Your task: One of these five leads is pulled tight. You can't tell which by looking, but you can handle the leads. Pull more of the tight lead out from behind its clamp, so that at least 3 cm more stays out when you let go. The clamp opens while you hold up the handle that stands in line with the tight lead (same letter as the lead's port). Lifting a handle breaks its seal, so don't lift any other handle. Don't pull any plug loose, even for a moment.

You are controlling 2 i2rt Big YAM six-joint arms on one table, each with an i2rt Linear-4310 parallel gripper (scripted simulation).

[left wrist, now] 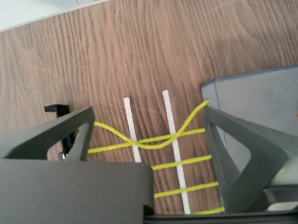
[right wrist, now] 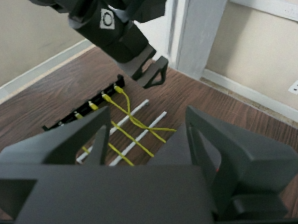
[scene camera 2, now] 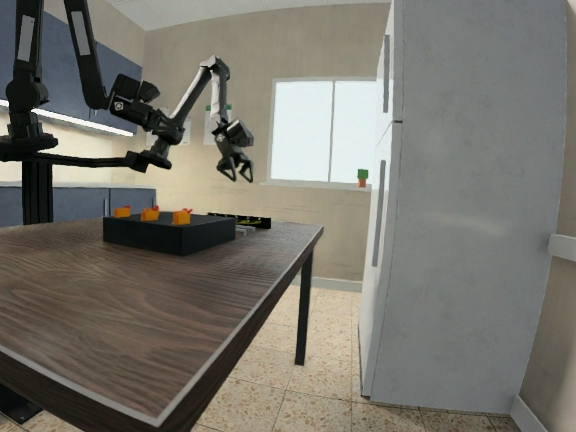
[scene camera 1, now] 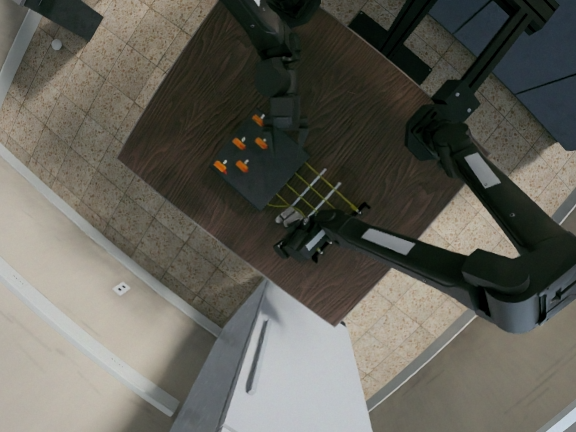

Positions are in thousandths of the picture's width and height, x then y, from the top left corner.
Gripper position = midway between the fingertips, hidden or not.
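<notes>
Looking through scene camera 2, I see my left gripper (scene camera 2: 424, 422) together with my right gripper (scene camera 2: 306, 302). The left wrist view gives me my left gripper (left wrist: 502, 502). In the right wrist view I can see my right gripper (right wrist: 498, 502), and my left gripper (right wrist: 502, 319) appears there too.
</notes>
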